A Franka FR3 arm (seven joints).
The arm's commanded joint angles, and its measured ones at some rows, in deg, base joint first. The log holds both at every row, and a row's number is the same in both.
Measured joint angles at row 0: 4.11, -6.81, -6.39, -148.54, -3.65, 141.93, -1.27
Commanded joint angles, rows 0 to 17: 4.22, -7.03, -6.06, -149.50, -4.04, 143.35, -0.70; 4.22, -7.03, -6.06, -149.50, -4.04, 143.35, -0.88; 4.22, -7.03, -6.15, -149.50, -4.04, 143.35, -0.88; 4.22, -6.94, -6.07, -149.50, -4.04, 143.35, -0.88; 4.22, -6.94, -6.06, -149.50, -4.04, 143.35, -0.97; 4.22, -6.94, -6.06, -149.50, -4.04, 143.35, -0.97; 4.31, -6.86, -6.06, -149.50, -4.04, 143.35, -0.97; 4.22, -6.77, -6.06, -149.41, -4.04, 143.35, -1.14; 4.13, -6.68, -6.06, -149.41, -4.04, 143.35, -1.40; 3.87, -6.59, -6.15, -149.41, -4.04, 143.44, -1.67; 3.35, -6.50, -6.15, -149.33, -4.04, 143.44, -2.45; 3.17, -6.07, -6.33, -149.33, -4.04, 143.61, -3.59; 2.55, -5.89, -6.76, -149.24, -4.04, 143.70, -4.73; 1.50, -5.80, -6.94, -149.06, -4.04, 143.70, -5.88; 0.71, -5.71, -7.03, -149.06, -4.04, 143.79, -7.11; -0.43, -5.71, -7.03, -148.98, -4.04, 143.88, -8.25; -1.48, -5.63, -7.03, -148.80, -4.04, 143.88, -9.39; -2.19, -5.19, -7.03, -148.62, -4.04, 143.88, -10.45
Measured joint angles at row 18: 1.38, -7.06, -6.81, -148.35, -4.13, 142.28, -5.92
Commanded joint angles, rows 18 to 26: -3.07, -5.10, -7.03, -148.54, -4.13, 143.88, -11.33; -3.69, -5.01, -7.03, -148.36, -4.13, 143.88, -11.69; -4.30, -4.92, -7.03, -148.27, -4.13, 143.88, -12.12; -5.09, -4.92, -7.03, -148.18, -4.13, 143.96, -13.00; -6.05, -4.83, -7.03, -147.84, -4.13, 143.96, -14.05; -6.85, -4.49, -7.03, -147.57, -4.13, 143.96, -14.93; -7.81, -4.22, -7.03, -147.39, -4.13, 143.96, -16.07; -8.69, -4.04, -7.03, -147.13, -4.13, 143.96, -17.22; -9.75, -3.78, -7.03, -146.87, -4.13, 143.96, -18.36
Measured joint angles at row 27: -6.19, -6.61, -7.07, -147.88, -4.13, 142.71, -14.18
